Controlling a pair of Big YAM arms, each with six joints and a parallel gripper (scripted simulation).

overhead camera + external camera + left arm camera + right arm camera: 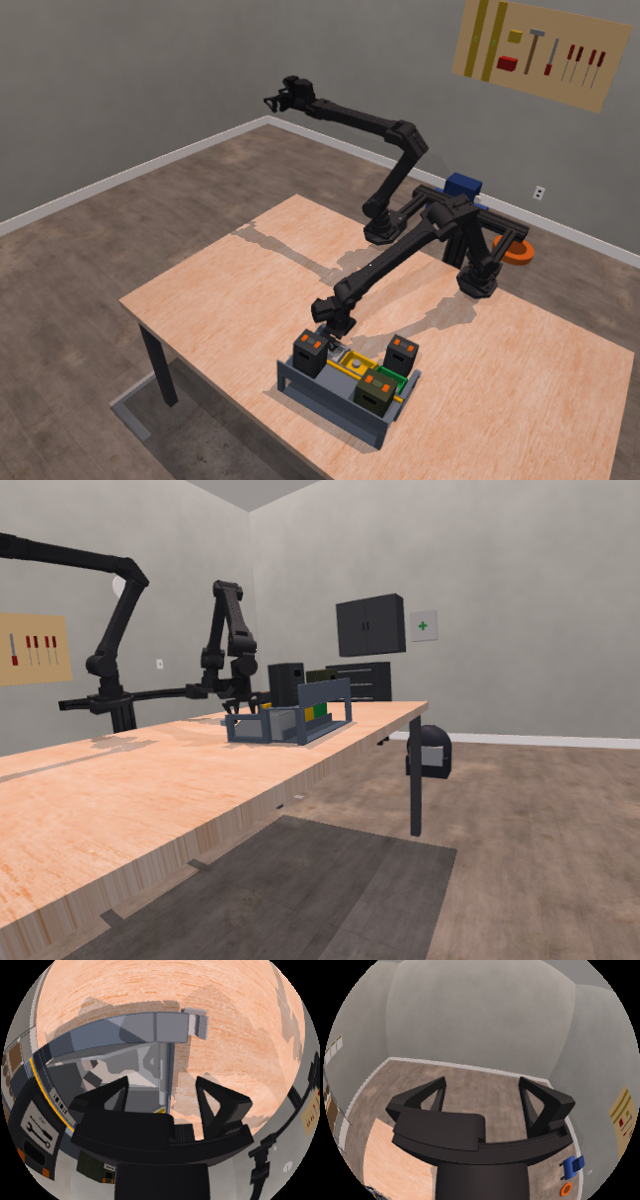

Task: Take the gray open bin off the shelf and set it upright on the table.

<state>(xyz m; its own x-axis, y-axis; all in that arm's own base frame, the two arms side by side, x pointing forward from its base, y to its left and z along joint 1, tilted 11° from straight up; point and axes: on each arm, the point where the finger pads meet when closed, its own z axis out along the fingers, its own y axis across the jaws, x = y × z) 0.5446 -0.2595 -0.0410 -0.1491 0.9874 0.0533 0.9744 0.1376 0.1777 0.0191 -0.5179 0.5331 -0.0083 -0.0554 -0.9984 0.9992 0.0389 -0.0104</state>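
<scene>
The gray open bin lies 80 mm ahead of my left hand, 10 mm to the left of it and 10 mm below it. The rest, counted from my left hand: yellow bin 60 mm ahead, 120 mm to the left, 10 mm below; gray shelf 90 mm ahead, 130 mm to the left, 20 mm above; green bin 50 mm ahead, 230 mm to the left, 10 mm below.
</scene>
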